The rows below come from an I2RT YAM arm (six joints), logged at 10 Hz.
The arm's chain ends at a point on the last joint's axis. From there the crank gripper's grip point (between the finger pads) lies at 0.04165 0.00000 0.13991 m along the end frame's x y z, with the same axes.
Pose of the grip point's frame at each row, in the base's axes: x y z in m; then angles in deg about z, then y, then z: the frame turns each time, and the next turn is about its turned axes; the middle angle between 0 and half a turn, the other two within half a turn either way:
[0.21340 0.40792 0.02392 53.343 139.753 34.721]
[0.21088 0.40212 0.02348 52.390 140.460 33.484]
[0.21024 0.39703 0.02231 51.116 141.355 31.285]
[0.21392 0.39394 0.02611 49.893 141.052 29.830]
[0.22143 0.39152 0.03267 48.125 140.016 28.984]
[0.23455 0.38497 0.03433 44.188 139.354 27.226]
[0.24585 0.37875 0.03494 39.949 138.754 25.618]
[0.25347 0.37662 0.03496 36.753 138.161 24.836]
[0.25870 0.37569 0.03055 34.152 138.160 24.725]
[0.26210 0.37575 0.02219 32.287 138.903 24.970]
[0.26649 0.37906 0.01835 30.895 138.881 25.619]
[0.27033 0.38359 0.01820 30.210 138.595 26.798]
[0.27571 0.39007 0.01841 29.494 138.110 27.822]
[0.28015 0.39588 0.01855 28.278 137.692 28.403]
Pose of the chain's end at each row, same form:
[0.19406 0.34220 0.15283 53.343 139.753 34.721]
[0.19107 0.33876 0.15349 52.390 140.460 33.484]
[0.18968 0.33708 0.15381 51.116 141.355 31.285]
[0.19121 0.33482 0.15763 49.893 141.052 29.830]
[0.19508 0.33189 0.16328 48.125 140.016 28.984]
[0.20263 0.32737 0.16461 44.188 139.354 27.226]
[0.20835 0.32385 0.16490 39.949 138.754 25.618]
[0.21173 0.32361 0.16441 36.753 138.161 24.836]
[0.21457 0.32470 0.16002 34.152 138.160 24.725]
[0.21780 0.32696 0.15244 32.287 138.903 24.970]
[0.22106 0.33089 0.14845 30.895 138.881 25.619]
[0.22391 0.33483 0.14773 30.210 138.595 26.798]
[0.22784 0.34066 0.14716 29.494 138.110 27.822]
[0.23046 0.34665 0.14668 28.278 137.692 28.403]

